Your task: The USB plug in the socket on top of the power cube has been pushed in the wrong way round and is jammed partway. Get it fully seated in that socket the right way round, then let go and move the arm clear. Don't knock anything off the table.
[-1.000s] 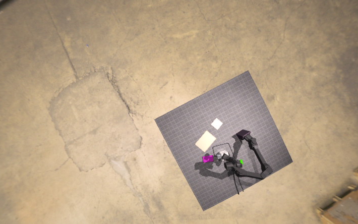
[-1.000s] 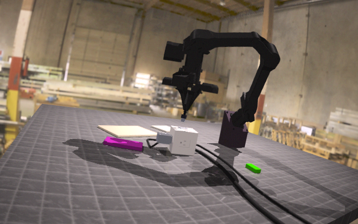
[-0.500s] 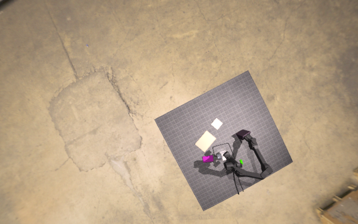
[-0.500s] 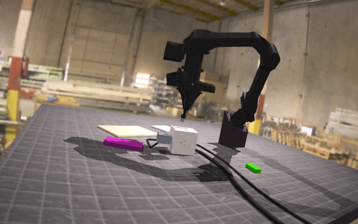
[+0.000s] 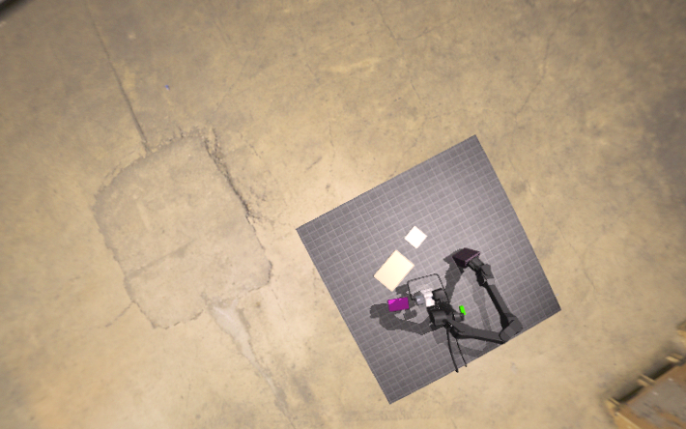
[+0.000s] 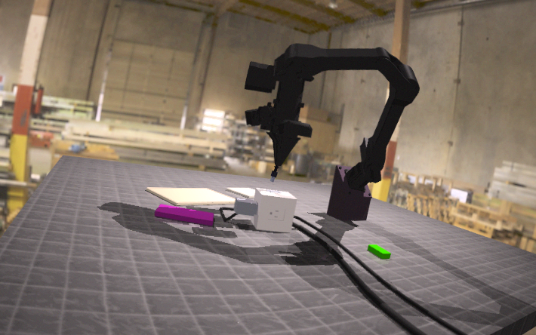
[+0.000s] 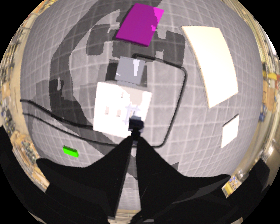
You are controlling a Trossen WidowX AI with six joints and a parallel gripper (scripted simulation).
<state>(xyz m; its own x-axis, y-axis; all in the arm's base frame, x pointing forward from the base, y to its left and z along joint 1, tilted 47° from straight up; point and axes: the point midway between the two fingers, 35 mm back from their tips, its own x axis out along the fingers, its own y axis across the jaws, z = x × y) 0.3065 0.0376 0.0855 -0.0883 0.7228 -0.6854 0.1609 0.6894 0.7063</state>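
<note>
My gripper tip is 2 cm above the dark USB plug. Also, from my gripper tip: magenta block (19 cm ahead, 13 cm below, 1 cm to the right); then green block (22 cm to the left, 15 cm behind, 13 cm below).
</note>
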